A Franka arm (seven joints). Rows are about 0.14 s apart.
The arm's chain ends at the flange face. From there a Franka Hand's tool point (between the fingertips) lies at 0.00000 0.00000 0.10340 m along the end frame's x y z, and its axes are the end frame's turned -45 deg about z.
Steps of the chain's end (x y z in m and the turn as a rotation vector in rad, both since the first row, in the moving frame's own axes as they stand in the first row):
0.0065, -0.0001, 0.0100, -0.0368, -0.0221, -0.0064
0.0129, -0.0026, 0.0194, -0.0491, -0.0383, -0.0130
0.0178, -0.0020, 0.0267, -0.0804, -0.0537, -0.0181
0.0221, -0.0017, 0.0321, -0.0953, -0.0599, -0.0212
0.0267, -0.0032, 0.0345, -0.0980, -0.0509, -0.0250
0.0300, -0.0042, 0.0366, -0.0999, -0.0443, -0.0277
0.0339, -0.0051, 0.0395, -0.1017, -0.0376, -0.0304
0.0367, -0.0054, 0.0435, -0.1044, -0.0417, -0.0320
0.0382, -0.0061, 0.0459, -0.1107, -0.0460, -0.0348
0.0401, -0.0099, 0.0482, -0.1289, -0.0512, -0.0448
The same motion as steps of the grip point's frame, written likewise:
0.0004, 0.0056, 0.0099, -0.0104, -0.0416, -0.0064
0.0046, 0.0081, 0.0192, -0.0076, -0.0618, -0.0130
0.0042, 0.0132, 0.0262, -0.0189, -0.0948, -0.0181
0.0055, 0.0171, 0.0314, -0.0250, -0.1097, -0.0212
0.0103, 0.0202, 0.0339, -0.0333, -0.1053, -0.0250
0.0137, 0.0224, 0.0360, -0.0393, -0.1020, -0.0277
0.0175, 0.0252, 0.0389, -0.0453, -0.0985, -0.0304
0.0192, 0.0269, 0.0428, -0.0443, -0.1033, -0.0320
0.0200, 0.0276, 0.0452, -0.0457, -0.1108, -0.0348
0.0224, 0.0273, 0.0472, -0.0549, -0.1273, -0.0448

